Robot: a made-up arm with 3 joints. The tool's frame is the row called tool. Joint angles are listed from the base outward.
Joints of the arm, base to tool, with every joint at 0 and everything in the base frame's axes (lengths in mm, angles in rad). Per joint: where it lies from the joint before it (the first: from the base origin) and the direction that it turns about. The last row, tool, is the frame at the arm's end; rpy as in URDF.
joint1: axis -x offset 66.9 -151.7 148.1
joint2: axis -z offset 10.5 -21.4 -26
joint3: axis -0.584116 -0.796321 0.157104 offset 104.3 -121 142.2
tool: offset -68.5 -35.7 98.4 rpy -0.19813 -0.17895 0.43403
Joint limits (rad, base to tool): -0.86..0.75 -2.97..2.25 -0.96..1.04
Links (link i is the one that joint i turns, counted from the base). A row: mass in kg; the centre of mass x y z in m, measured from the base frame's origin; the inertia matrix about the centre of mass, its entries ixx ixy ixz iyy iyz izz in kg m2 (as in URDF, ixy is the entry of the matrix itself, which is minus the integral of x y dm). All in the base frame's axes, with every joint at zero. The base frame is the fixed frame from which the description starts. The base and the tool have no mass.
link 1: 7.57; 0.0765 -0.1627 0.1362; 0.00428 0 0 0.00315 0 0.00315
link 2: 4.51; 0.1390 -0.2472 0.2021; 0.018 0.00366 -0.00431 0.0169 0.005 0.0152
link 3: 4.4; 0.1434 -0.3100 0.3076; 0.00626 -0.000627 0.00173 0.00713 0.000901 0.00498
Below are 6 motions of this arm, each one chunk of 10 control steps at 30 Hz.
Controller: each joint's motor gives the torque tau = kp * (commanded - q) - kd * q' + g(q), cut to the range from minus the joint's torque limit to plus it. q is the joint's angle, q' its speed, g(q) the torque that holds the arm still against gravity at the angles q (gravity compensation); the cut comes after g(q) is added. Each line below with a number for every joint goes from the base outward.
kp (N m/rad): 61 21 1.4
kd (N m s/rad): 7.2 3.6 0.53
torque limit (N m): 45 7.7 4.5
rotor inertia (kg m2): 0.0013 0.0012 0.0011
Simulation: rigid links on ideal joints. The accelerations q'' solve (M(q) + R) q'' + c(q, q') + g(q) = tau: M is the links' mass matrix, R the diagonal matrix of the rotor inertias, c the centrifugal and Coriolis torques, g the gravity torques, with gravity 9.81 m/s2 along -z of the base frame. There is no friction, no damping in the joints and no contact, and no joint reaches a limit. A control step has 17 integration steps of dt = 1/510 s. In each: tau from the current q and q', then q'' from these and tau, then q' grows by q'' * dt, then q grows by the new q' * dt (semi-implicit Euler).
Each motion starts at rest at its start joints. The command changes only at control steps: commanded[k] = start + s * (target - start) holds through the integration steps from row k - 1 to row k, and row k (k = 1, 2, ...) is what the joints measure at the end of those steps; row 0 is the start. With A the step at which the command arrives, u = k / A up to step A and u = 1 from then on. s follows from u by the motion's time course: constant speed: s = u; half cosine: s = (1 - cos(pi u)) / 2; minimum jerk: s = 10 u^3 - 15 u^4 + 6 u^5; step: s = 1 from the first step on.
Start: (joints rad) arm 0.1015 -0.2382 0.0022
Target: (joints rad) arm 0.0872 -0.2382 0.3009
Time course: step
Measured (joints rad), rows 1 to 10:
1: 0.0998 -0.2397 0.0145
2: 0.0972 -0.2411 0.0355
3: 0.0948 -0.2414 0.0574
4: 0.0927 -0.2410 0.0786
5: 0.0911 -0.2403 0.0984
6: 0.0898 -0.2395 0.1168
7: 0.0888 -0.2388 0.1337
8: 0.0881 -0.2382 0.1491
9: 0.0877 -0.2377 0.1631
10: 0.0874 -0.2374 0.1759

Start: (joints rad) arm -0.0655 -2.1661 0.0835
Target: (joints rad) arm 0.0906 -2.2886 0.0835
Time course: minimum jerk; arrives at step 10
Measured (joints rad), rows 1 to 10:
1: -0.0653 -2.1661 0.0836
2: -0.0642 -2.1664 0.0846
3: -0.0606 -2.1674 0.0873
4: -0.0532 -2.1699 0.0917
5: -0.0410 -2.1749 0.0971
6: -0.0245 -2.1828 0.1024
7: -0.0048 -2.1936 0.1058
8: 0.0159 -2.2068 0.1065
9: 0.0355 -2.2212 0.1040
10: 0.0520 -2.2354 0.0989

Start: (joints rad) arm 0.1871 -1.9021 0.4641
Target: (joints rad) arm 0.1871 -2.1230 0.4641
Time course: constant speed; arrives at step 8
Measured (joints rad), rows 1 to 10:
1: 0.1865 -1.9041 0.4649
2: 0.1856 -1.9097 0.4665
3: 0.1848 -1.9190 0.4685
4: 0.1842 -1.9318 0.4704
5: 0.1840 -1.9477 0.4719
6: 0.1840 -1.9663 0.4730
7: 0.1842 -1.9870 0.4736
8: 0.1846 -2.0095 0.4738
9: 0.1855 -2.0313 0.4729
10: 0.1867 -2.0507 0.4708

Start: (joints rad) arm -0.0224 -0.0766 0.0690
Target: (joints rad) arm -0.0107 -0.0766 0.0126
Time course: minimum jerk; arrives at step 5
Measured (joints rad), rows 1 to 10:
1: -0.0223 -0.0766 0.0689
2: -0.0219 -0.0764 0.0680
3: -0.0208 -0.0760 0.0659
4: -0.0190 -0.0756 0.0626
5: -0.0170 -0.0755 0.0587
6: -0.0152 -0.0756 0.0549
7: -0.0137 -0.0758 0.0512
8: -0.0126 -0.0762 0.0477
9: -0.0119 -0.0765 0.0445
10: -0.0113 -0.0767 0.0416

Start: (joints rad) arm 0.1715 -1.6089 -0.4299
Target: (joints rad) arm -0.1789 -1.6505 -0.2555
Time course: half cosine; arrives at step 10
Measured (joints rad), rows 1 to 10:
1: 0.1700 -1.6097 -0.4311
2: 0.1641 -1.6124 -0.4349
3: 0.1515 -1.6174 -0.4407
4: 0.1308 -1.6244 -0.4472
5: 0.1023 -1.6325 -0.4524
6: 0.0670 -1.6404 -0.4546
7: 0.0274 -1.6472 -0.4523
8: -0.0136 -1.6519 -0.4445
9: -0.0527 -1.6537 -0.4309
10: -0.0864 -1.6522 -0.4121

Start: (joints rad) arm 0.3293 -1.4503 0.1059
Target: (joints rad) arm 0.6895 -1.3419 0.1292
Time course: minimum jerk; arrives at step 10
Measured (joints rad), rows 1 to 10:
1: 0.3299 -1.4499 0.1062
2: 0.3339 -1.4476 0.1083
3: 0.3451 -1.4417 0.1132
4: 0.3662 -1.4319 0.1207
5: 0.3978 -1.4190 0.1295
6: 0.4382 -1.4049 0.1375
7: 0.4835 -1.3919 0.1426
8: 0.5286 -1.3820 0.1434
9: 0.5688 -1.3763 0.1396
10: 0.6012 -1.3743 0.1325

